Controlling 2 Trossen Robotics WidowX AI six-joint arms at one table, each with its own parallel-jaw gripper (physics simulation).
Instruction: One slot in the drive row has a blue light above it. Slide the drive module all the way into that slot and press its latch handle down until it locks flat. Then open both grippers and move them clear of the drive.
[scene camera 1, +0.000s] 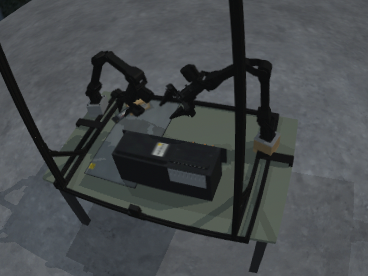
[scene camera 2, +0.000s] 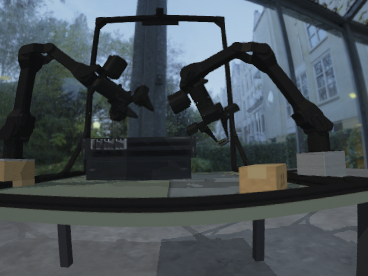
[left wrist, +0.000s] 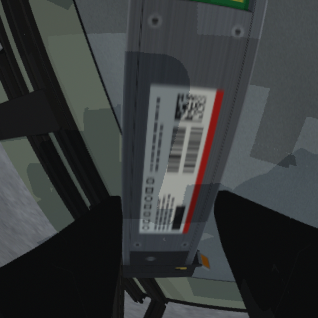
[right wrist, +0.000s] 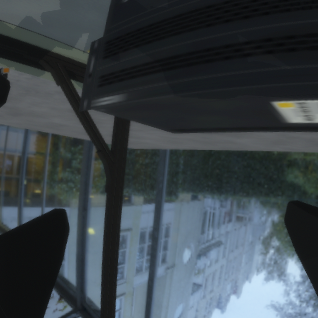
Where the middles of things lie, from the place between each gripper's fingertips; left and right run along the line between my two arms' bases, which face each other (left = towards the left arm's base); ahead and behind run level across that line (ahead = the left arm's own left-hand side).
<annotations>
I see the grey mat (scene camera 1: 154, 121) 3 cm ahead of my right hand, 24 cm to the left of it and 25 cm below it. From my right hand the other things lie so: cardboard box (scene camera 2: 260, 177) (24 cm ahead, 33 cm to the left, 22 cm below).
Right now the grey mat is 140 mm below my left hand, 40 mm to the right of it and 10 mm behind it. Round my left hand: cardboard box (200 mm ahead, 110 mm below, 50 mm to the left).
</annotations>
